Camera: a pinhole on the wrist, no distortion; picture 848 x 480 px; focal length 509.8 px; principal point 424.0 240.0 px. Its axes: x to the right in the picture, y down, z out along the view. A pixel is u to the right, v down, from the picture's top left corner.
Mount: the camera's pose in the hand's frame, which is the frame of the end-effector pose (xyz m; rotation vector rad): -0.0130 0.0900 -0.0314 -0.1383 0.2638 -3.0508
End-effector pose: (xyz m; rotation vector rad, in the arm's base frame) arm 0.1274 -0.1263 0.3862 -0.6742 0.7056 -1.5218
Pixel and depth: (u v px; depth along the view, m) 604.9 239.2 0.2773
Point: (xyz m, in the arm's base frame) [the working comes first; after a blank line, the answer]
In the camera's frame: 0.0984 -0.0004 0.2773

0.3464 -0.0548 0.5174
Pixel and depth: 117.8 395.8 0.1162
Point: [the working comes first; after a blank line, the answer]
In the camera's frame: -0.0698 0.0355 0.1162

0.2036 -0.2011 0.4001
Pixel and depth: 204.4 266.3 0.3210
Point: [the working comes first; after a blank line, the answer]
In the camera's frame: -0.1383 0.0166 0.3210

0.3441 -0.2954 0.5356
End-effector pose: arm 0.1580 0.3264 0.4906 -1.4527 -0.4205 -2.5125
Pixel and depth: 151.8 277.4 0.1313
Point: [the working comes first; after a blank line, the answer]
In the camera's frame: -0.0701 0.0096 0.1313

0.2169 0.2945 0.6030
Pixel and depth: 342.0 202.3 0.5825
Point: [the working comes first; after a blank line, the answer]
In the camera's frame: -0.0937 -0.0431 0.5825

0.5431 0.4683 0.8682
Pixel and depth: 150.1 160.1 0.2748
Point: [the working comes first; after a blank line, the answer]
In the camera's frame: -0.1476 -0.0431 0.2748

0.3010 0.3088 0.7517
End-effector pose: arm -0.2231 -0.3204 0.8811 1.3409 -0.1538 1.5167
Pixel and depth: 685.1 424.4 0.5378
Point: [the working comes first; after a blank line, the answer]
In the camera's frame: 0.2754 0.1945 0.5378

0.2072 -0.6863 0.7747
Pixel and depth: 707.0 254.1 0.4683
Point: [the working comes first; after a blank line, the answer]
In the camera's frame: 0.2600 0.0130 0.4683

0.0403 -0.7463 0.8557
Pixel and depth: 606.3 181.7 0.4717
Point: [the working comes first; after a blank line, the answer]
In the camera's frame: 0.1687 -0.0539 0.4717

0.0072 -0.7314 0.9629
